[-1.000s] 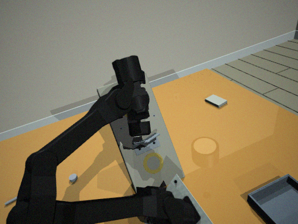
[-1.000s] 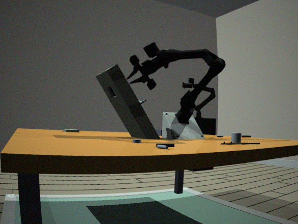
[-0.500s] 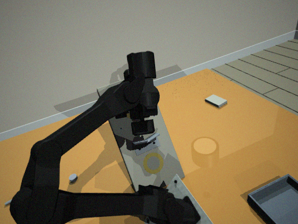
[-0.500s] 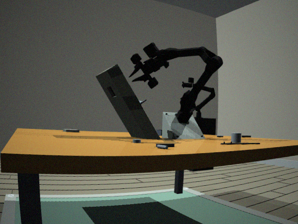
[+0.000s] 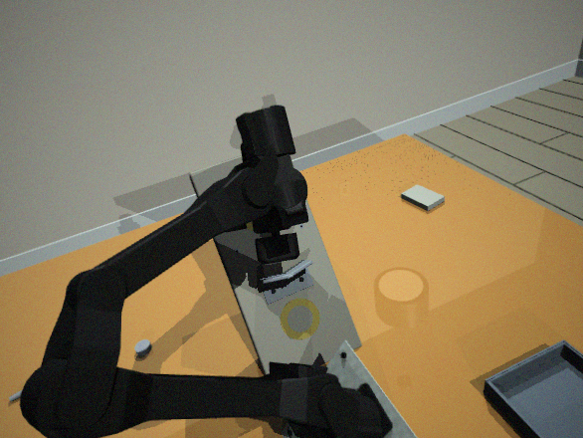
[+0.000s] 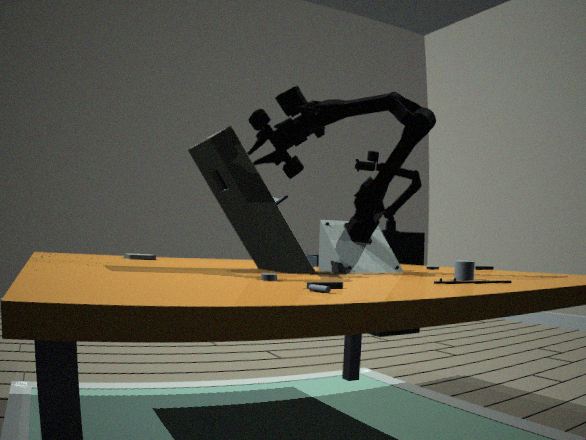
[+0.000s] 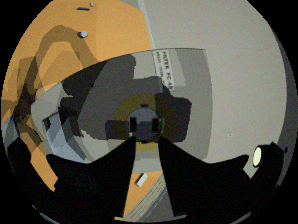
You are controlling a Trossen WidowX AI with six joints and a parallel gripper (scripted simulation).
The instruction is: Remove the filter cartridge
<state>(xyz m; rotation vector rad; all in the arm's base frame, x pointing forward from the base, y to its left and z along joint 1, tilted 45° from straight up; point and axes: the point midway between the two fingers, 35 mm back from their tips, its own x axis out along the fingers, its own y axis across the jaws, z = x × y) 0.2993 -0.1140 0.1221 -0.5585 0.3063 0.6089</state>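
The round filter cartridge lies 40 mm ahead of my gripper tip and 30 mm below it. From my gripper tip the other things lie so: panel (10 mm behind, 100 mm below); then ledge (60 mm behind, 120 mm below); then grey disc (60 mm ahead, 290 mm to the left, 260 mm below).
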